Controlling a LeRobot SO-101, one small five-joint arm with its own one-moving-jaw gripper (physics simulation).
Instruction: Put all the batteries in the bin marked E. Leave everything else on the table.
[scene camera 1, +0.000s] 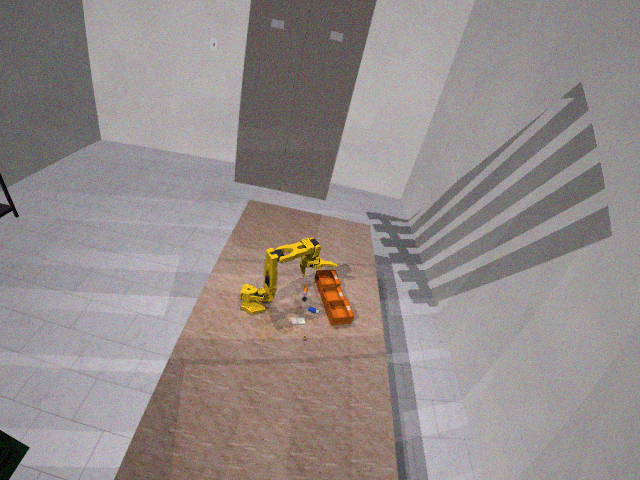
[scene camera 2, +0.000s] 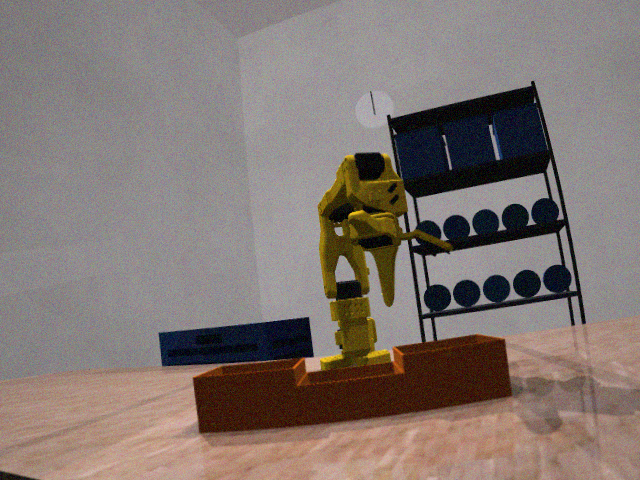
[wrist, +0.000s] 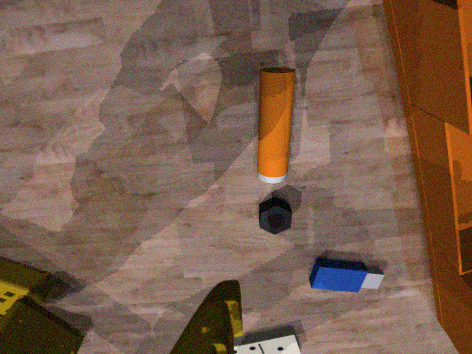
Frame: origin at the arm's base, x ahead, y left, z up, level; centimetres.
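Where they show: hand at its tool point: (scene camera 1: 304, 276) (scene camera 2: 388, 302) (wrist: 240, 299); arm's base at its link origin: (scene camera 1: 259, 304) (wrist: 33, 308).
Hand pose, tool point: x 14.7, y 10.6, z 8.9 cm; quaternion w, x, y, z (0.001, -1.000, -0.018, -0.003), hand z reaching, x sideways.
Observation:
Each offset is from my tool point to the centre of the thing.
An orange battery {dz -8.2, dx +1.7, dy +1.0 cm} (scene camera 1: 305, 289) (wrist: 275, 125) with a pale end lies on its side on the table, between the arm's base and the row of bins. The orange row of three joined bins {dz -6.6, dx +12.9, dy -1.0 cm} (scene camera 1: 341, 319) (scene camera 2: 351, 403) (wrist: 436, 200) stands beyond it, with pale labels too small to read, so I cannot tell which is E. My gripper (scene camera 1: 319, 269) (scene camera 2: 419, 277) is fully open and empty, raised above the table near the far end of the bins. In the wrist view its notched jaw (wrist: 215, 322) shows at the bottom, below and left of the battery; the moving jaw is out of the picture.
A black hex nut {dz -8.5, dx +1.7, dy -3.9 cm} (scene camera 1: 303, 298) (wrist: 275, 215) lies near the battery's pale end. A blue USB stick {dz -8.6, dx +5.9, dy -8.8 cm} (scene camera 1: 312, 310) (wrist: 337, 278) lies between it and the bins. A white domino {dz -8.6, dx +0.6, dy -15.4 cm} (scene camera 1: 298, 320) (wrist: 270, 346) and a small brass nut {dz -8.5, dx +3.7, dy -21.9 cm} (scene camera 1: 305, 337) lie farther along the table.

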